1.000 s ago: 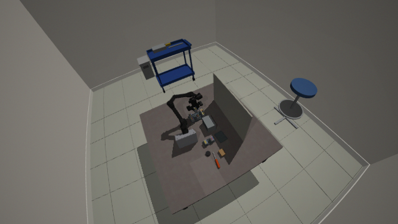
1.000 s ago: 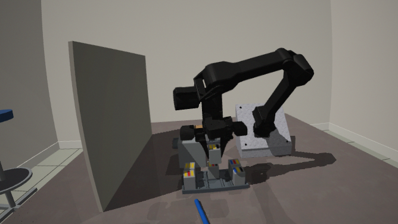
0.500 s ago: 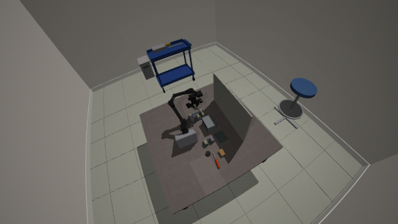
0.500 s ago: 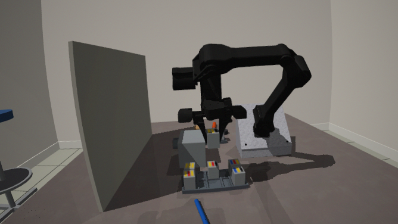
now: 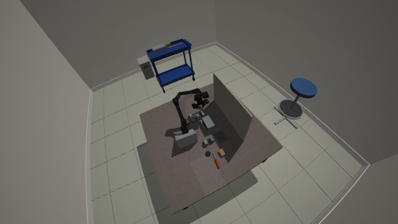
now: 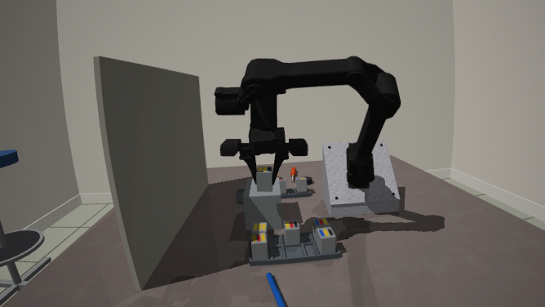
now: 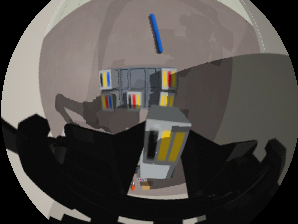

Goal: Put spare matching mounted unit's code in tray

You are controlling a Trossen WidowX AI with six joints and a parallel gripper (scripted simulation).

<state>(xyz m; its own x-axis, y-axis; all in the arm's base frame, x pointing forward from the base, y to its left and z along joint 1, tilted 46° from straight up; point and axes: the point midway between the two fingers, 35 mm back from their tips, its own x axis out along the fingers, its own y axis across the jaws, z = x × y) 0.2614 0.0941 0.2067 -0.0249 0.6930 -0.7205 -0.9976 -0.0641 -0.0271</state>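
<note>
The dark tray is 10 cm ahead of my gripper tip, 35 cm to the right of it and 16 cm below it. From my gripper tip the other things lie so: rack 6 cm behind, 2 cm to the left, 15 cm below; grey mounted unit 3 cm ahead, 15 cm to the right, 11 cm below; grey spare 2 cm above.
</note>
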